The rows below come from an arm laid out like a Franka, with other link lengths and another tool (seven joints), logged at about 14 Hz.
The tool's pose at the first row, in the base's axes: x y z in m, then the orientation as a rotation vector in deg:
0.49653 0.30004 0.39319 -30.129 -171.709 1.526
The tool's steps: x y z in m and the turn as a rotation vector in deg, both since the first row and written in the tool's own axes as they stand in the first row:
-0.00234 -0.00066 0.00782 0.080 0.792 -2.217
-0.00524 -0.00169 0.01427 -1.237 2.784 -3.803
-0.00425 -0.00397 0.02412 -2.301 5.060 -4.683
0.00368 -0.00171 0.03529 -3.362 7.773 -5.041
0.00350 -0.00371 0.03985 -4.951 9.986 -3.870
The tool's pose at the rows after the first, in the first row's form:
0.49771 0.29862 0.38521 -26.690 -171.457 1.265
0.49943 0.29666 0.37856 -24.208 -170.062 -1.328
0.49675 0.29486 0.36893 -22.743 -168.153 -3.519
0.48897 0.29968 0.35848 -22.009 -165.681 -5.718
0.48801 0.29774 0.35400 -23.576 -163.439 -8.404

